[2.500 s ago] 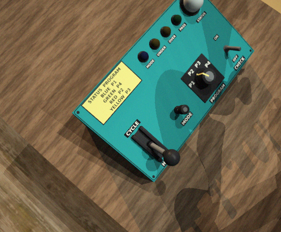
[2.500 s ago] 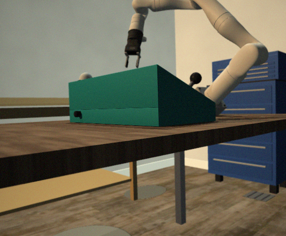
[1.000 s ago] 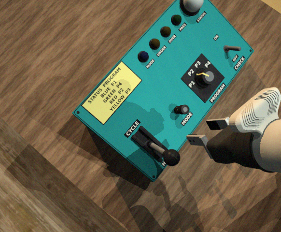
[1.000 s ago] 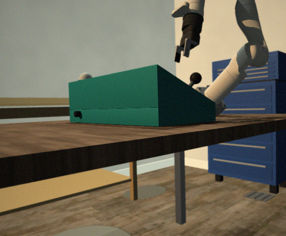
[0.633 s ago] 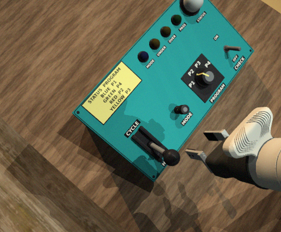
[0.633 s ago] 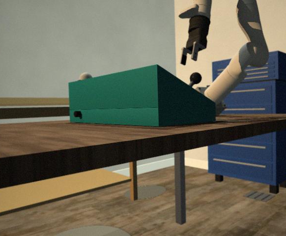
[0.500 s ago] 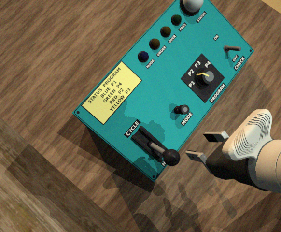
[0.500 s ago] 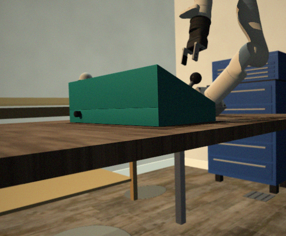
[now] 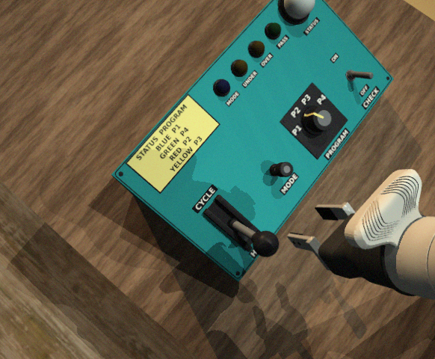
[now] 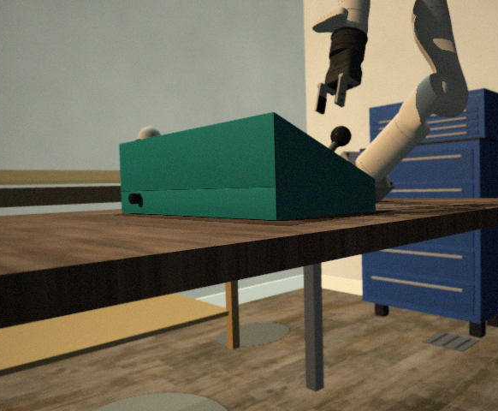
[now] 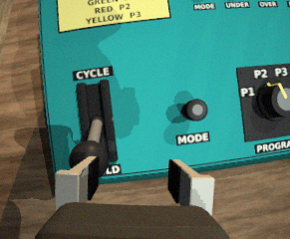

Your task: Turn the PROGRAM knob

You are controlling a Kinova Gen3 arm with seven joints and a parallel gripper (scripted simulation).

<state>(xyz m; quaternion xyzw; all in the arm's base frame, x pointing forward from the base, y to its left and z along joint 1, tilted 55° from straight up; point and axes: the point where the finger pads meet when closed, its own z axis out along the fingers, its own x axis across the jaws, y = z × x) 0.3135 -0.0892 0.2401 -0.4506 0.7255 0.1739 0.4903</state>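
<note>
Right now my hand is 6 cm short of the cycle lever, 5 cm to the right of it and 11 cm above it. The rest, counted from my hand: mode button (9 cm ahead, 7 cm to the right, 11 cm below); check toggle (8 cm ahead, 31 cm to the right, 12 cm below); teal console (12 cm ahead, 13 cm to the right, 14 cm below).
</note>
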